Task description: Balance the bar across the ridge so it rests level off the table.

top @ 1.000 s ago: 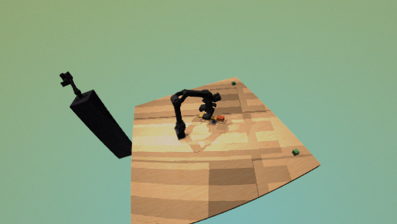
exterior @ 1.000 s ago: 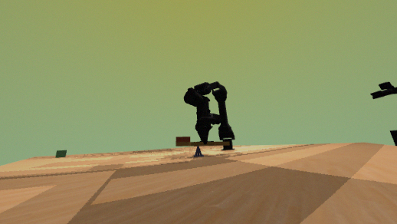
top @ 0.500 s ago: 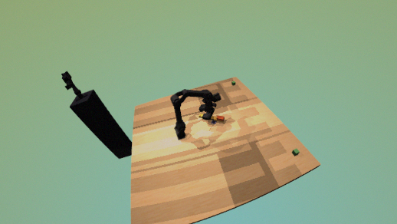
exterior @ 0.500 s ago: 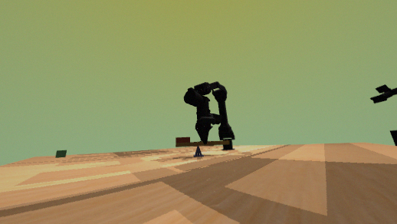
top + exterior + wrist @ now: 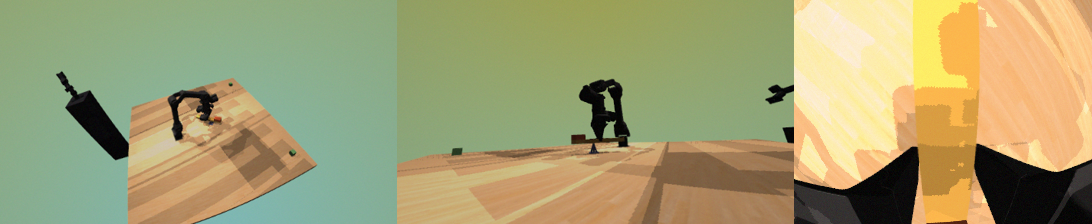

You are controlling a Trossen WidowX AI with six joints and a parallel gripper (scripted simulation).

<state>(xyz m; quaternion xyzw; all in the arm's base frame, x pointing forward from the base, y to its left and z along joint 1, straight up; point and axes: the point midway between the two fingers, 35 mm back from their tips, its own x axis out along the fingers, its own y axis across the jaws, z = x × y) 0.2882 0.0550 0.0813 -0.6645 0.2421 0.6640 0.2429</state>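
The ridge is 30 mm below my gripper tip, 20 mm to the right of it and 20 mm ahead of it.
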